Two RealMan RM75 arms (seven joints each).
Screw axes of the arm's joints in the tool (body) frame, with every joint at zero. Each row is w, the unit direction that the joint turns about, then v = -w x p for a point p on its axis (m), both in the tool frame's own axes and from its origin. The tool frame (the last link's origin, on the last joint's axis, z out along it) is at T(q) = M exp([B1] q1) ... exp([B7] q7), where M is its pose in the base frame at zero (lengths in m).
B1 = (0, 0, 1, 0, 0, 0)
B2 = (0, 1, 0, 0.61, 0, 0)
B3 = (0, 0, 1, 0, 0, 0)
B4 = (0, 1, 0, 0.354, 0, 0)
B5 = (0, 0, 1, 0, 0, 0)
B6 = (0, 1, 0, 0.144, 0, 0)
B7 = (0, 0, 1, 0, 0, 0)
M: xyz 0 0 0.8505 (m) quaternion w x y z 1 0 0 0
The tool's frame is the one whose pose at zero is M.
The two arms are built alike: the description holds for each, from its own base.
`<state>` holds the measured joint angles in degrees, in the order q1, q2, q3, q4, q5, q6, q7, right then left.
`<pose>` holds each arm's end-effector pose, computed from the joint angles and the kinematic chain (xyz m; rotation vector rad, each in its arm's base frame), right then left.
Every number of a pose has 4 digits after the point. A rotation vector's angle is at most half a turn.
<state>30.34 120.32 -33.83 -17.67 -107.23 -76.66 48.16 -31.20 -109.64 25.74 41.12 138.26 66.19 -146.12</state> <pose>0.2869 0.3188 -0.0518 -2.5211 0.4178 0.7069 -0.3726 0.3700 0.1157 -1.5818 -1.8325 -0.4854</pose>
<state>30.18 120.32 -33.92 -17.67 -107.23 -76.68 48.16 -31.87 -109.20 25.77 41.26 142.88 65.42 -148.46</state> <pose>0.2877 0.3179 -0.0520 -2.5217 0.4204 0.7056 -0.3783 0.3699 0.1191 -1.5518 -1.8395 -0.4038</pose>
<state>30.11 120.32 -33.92 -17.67 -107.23 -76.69 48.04 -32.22 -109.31 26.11 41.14 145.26 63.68 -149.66</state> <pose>0.2881 0.3175 -0.0520 -2.5214 0.4192 0.7045 -0.3822 0.3711 0.1190 -1.5257 -1.8317 -0.3609</pose>
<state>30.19 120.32 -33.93 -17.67 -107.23 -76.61 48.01 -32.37 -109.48 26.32 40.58 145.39 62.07 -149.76</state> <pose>0.2878 0.3180 -0.0520 -2.5216 0.4173 0.7032 -0.3837 0.3729 0.1172 -1.5115 -1.8234 -0.3590</pose>
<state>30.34 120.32 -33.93 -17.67 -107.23 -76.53 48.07 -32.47 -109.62 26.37 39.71 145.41 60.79 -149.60</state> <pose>0.2871 0.3189 -0.0520 -2.5220 0.4160 0.7031 -0.3855 0.3735 0.1140 -1.5023 -1.8223 -0.3577</pose>
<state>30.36 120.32 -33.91 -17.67 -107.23 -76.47 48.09 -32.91 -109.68 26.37 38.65 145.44 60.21 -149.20</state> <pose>0.2872 0.3191 -0.0520 -2.5213 0.4166 0.7023 -0.3847 0.3751 0.1095 -1.5101 -1.8250 -0.3553</pose>
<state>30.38 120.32 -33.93 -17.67 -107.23 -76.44 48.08 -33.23 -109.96 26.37 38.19 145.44 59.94 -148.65</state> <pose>0.2871 0.3192 -0.0521 -2.5216 0.4160 0.7016 -0.3830 0.3764 0.1052 -1.5230 -1.8229 -0.3535</pose>
